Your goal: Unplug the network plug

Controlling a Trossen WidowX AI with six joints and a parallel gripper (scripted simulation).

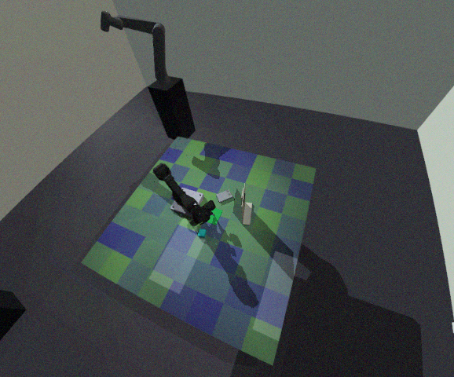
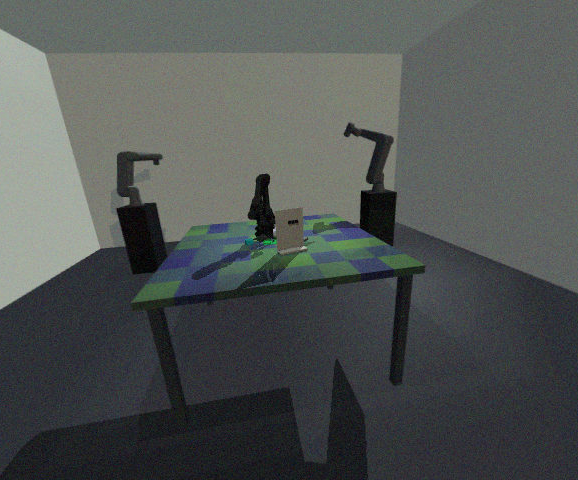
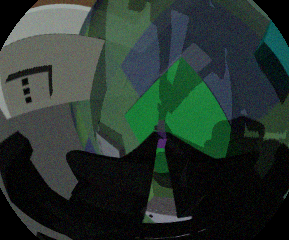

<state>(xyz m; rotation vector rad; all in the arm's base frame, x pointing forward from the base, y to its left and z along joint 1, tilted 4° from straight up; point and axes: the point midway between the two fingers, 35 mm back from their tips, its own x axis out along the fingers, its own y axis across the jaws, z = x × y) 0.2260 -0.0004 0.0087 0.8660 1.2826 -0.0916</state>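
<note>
Right now the bright green marked square is 20 mm below my gripper tip. From my gripper tip the other things lie so: teal block: 150 mm to the right, 10 mm ahead; then flat grey block: 170 mm to the left, 10 mm below; then network plug: right at my gripper tip.
</note>
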